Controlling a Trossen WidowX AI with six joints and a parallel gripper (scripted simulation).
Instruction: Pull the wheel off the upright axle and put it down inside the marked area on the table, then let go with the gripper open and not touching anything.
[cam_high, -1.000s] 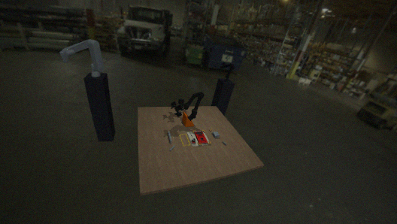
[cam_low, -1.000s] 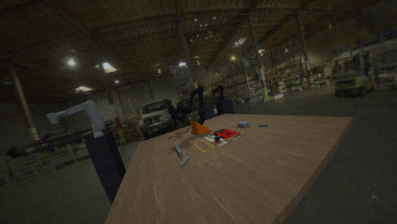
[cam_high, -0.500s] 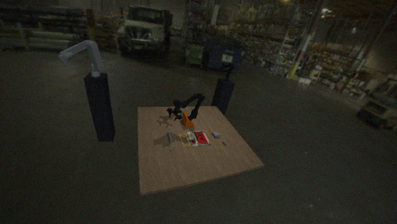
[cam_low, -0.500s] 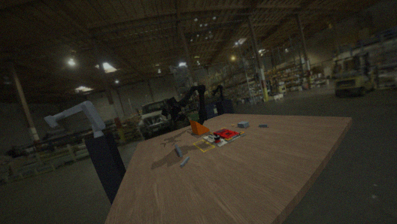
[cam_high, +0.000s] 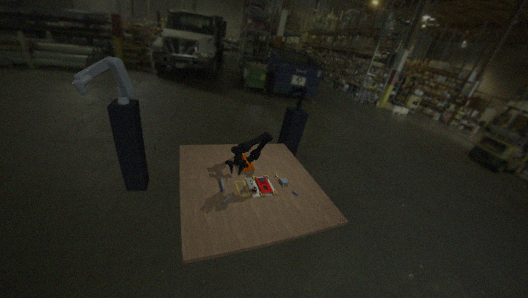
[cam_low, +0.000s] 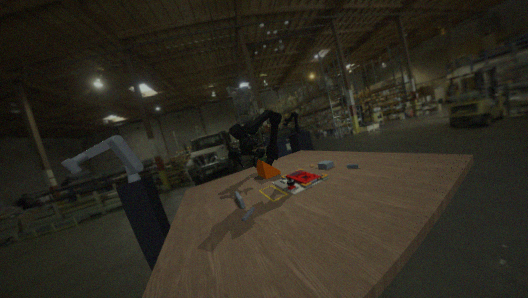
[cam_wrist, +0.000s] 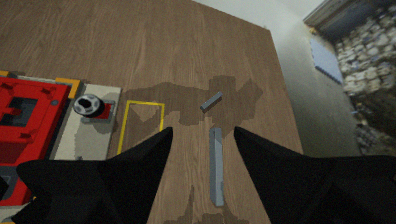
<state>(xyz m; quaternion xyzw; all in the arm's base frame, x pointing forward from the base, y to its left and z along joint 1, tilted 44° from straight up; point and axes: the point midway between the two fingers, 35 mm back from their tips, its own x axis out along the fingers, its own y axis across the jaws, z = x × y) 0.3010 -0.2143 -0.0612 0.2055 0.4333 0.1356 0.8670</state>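
My gripper tip is now 5 cm short of the wheel, 18 cm to the right of it and 13 cm above it. Also, from my gripper tip: upright axle 5 cm ahead, 18 cm to the left, 14 cm below.
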